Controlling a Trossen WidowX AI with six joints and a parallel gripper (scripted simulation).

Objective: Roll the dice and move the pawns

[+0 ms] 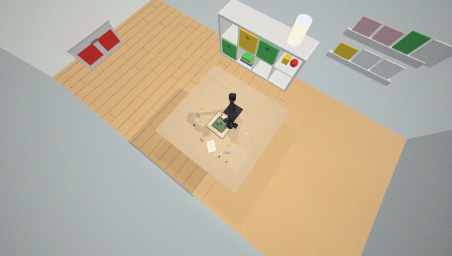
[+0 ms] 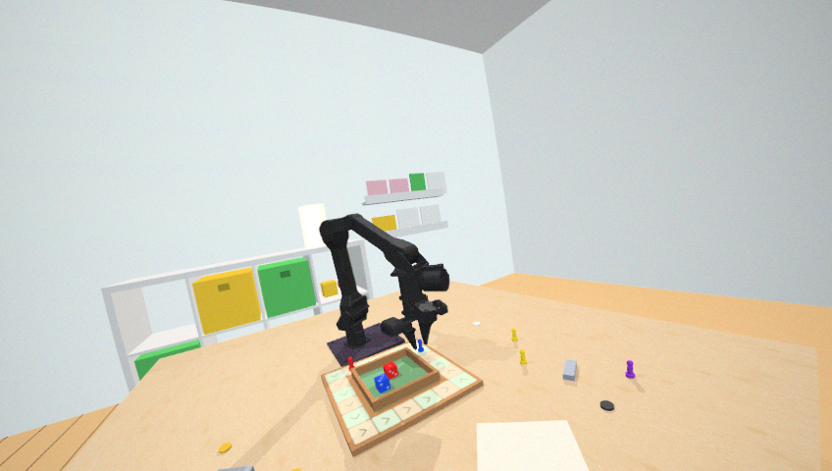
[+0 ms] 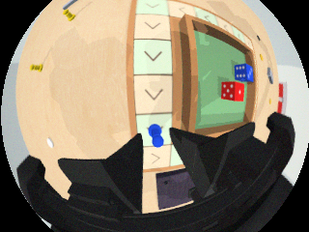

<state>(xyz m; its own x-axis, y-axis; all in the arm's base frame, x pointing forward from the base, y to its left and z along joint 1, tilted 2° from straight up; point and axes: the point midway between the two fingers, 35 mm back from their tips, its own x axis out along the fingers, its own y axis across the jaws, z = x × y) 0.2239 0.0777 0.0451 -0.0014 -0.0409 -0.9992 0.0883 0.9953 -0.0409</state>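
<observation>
Right now my gripper tip is right at the blue pawn. The rest, counted from my gripper tip: green tray (4 cm ahead, 12 cm to the right, 2 cm below); then grey block (34 cm ahead, 12 cm to the left, 2 cm below); then red pawn (8 cm behind, 17 cm to the right).
</observation>
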